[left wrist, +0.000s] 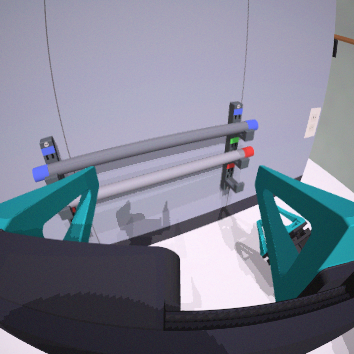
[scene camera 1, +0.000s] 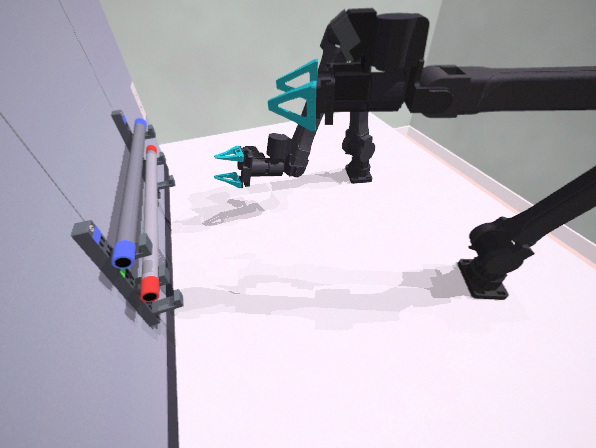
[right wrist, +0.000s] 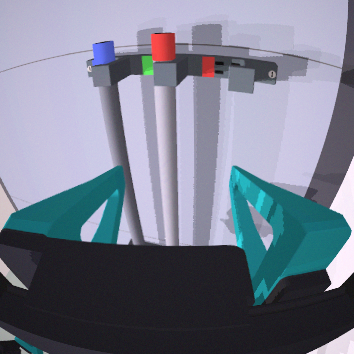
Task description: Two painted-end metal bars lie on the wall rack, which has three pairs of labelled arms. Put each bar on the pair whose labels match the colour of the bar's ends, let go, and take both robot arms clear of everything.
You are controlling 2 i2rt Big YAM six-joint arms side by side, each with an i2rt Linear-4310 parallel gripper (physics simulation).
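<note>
My left gripper is visible, also in the left wrist view. My right gripper is visible, also in the left wrist view and in the right wrist view. The pictures show a red-ended bar, a blue-ended bar and a grey wall as well.
</note>
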